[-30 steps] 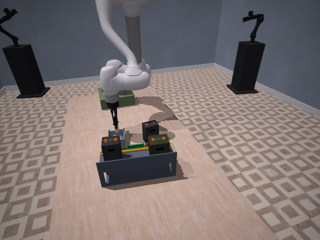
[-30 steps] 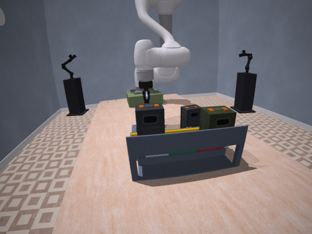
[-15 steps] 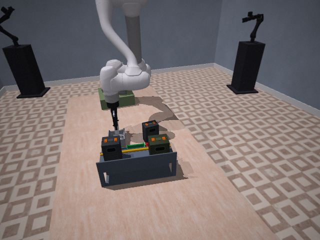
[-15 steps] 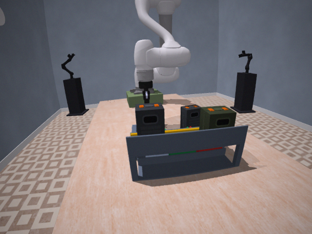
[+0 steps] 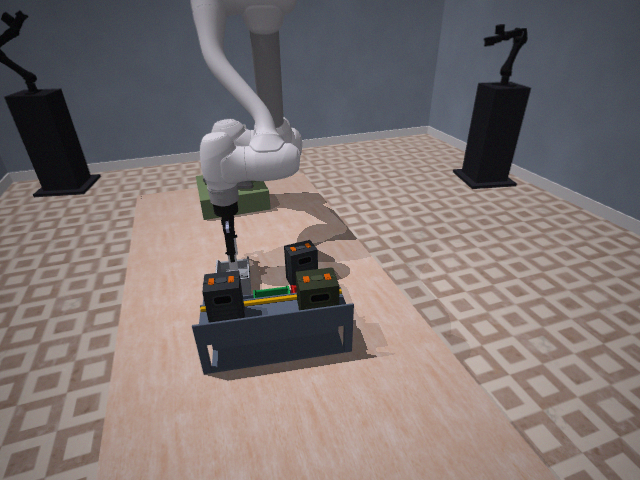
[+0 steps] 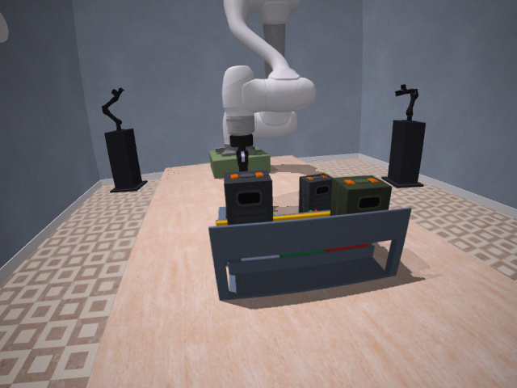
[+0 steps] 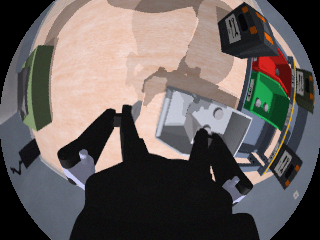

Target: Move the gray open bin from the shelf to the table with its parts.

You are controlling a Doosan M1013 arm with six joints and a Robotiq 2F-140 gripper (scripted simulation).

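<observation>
The gray open bin is 8 cm ahead of my hand and 2 cm below it. Round my hand: yellow rail (32 cm ahead, 13 cm to the left, 5 cm above); then red bin (26 cm ahead, 24 cm to the left, 1 cm below); then green bin (26 cm ahead, 13 cm to the left, 1 cm below).
</observation>
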